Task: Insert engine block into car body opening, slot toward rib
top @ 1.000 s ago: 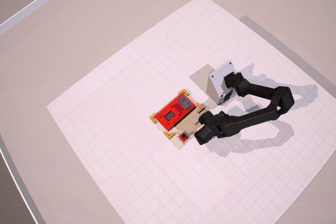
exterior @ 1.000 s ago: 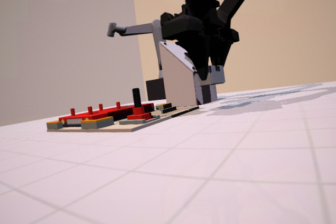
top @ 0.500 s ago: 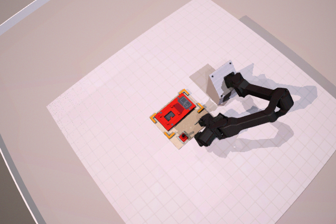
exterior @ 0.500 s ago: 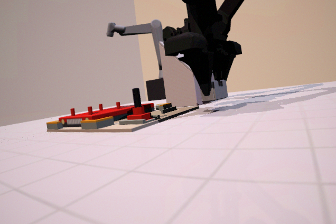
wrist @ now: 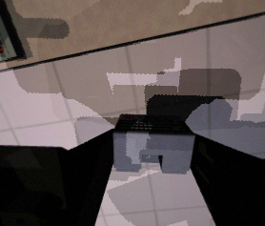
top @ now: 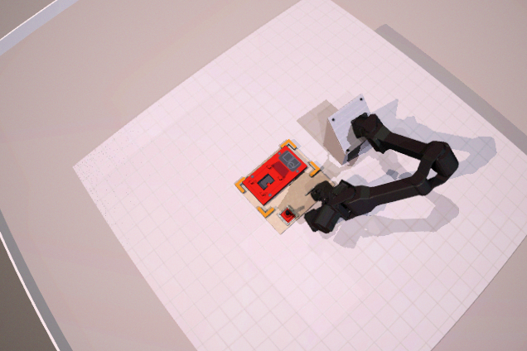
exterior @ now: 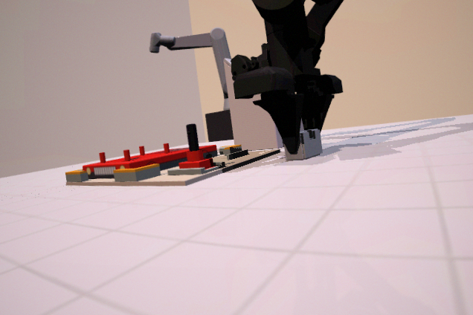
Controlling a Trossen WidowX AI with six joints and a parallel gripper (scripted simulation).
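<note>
Now: gripper tip 10 mm below the engine block.
</note>
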